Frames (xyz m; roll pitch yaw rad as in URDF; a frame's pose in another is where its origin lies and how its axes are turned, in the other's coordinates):
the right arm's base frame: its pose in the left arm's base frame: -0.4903 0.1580 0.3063 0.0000 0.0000 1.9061
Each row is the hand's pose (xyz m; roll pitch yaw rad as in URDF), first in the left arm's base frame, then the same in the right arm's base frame.
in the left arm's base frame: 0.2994 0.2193 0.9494 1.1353 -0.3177 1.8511
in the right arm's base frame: -0.2020 -0.7659 0.6431 1.1353 -0.3177 -0.0550
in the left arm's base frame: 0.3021 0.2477 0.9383 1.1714 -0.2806 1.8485
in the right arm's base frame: -0.1760 -0.7778 0.6320 1.1714 -0.2806 -0.0576
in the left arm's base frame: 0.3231 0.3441 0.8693 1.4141 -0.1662 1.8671
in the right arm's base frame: -0.0919 -0.8293 0.5630 1.4141 -0.1662 -0.0390
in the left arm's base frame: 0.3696 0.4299 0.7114 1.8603 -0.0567 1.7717
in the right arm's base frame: -0.0262 -0.9015 0.4051 1.8603 -0.0567 -0.1344
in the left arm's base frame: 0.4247 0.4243 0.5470 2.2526 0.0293 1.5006
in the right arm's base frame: -0.0496 -0.9517 0.2407 2.2526 0.0293 -0.4055
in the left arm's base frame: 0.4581 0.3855 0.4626 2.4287 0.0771 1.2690
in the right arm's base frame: -0.0972 -0.9704 0.1563 2.4287 0.0771 -0.6371
